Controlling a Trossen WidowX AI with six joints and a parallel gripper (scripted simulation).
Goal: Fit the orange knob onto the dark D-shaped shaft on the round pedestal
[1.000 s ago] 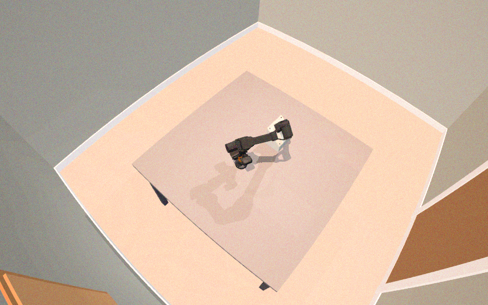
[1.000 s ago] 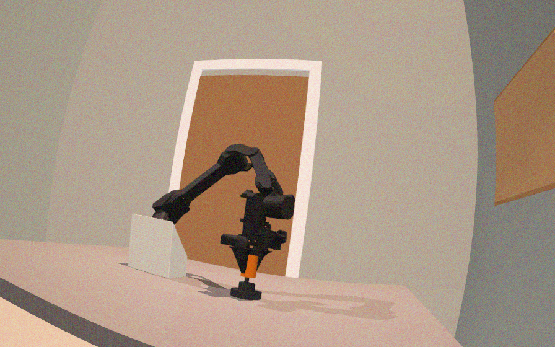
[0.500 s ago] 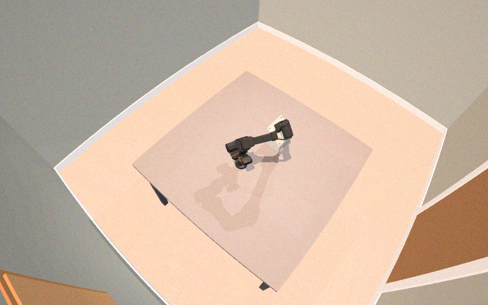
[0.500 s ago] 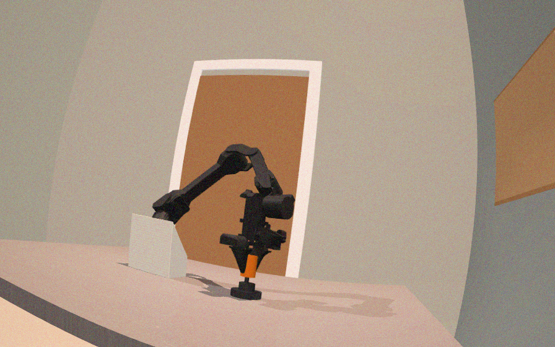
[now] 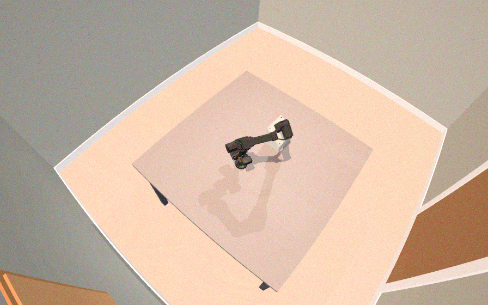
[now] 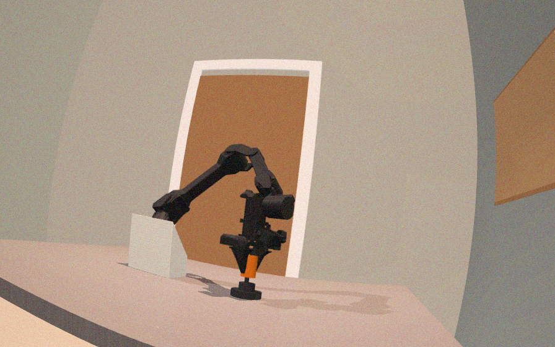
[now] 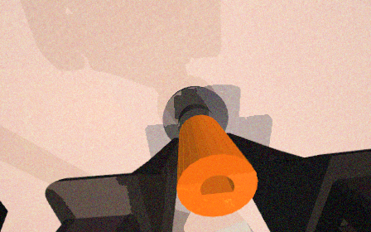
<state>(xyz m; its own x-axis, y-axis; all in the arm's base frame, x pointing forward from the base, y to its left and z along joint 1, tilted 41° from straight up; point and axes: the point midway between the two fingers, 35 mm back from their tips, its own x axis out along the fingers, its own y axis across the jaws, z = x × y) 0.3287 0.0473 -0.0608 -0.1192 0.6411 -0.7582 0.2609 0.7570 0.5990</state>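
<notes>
Now: the orange knob 2 cm above my gripper tip. Round my gripper tip: pedestal (4 cm below).
</notes>
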